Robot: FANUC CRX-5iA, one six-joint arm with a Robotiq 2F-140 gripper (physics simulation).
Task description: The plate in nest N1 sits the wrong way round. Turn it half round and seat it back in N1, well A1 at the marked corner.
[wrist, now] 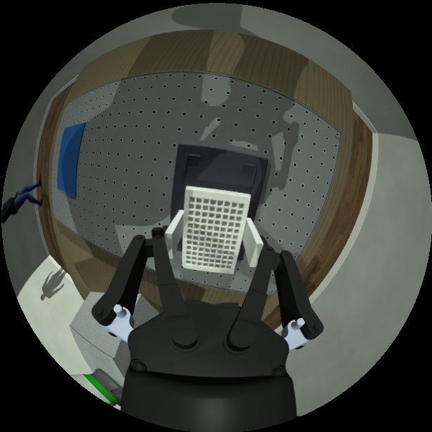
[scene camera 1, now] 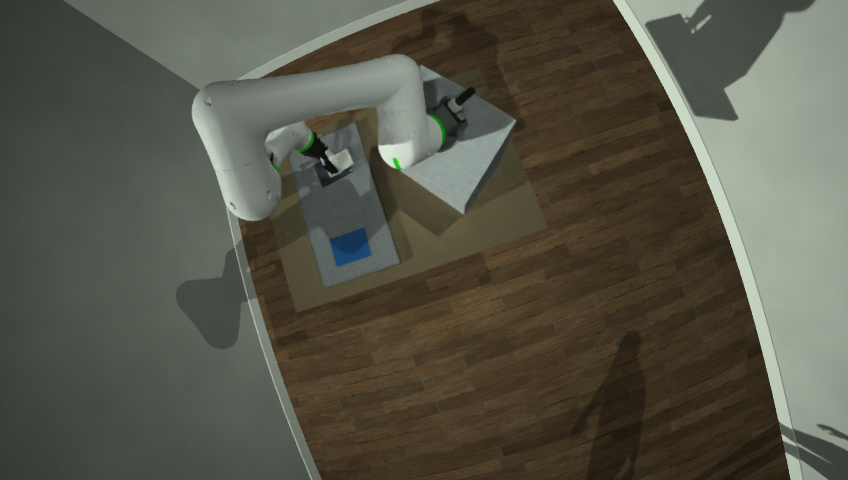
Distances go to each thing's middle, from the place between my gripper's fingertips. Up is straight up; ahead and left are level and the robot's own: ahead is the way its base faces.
Right now the white well plate (wrist: 213, 219) is 20 mm behind my hand. Also, from my hand: dark nest (wrist: 217, 168) (20 mm ahead, 10 mm below); then blue rectangle (scene camera 1: 352, 246) (80 mm ahead, 380 mm to the left, 20 mm below).
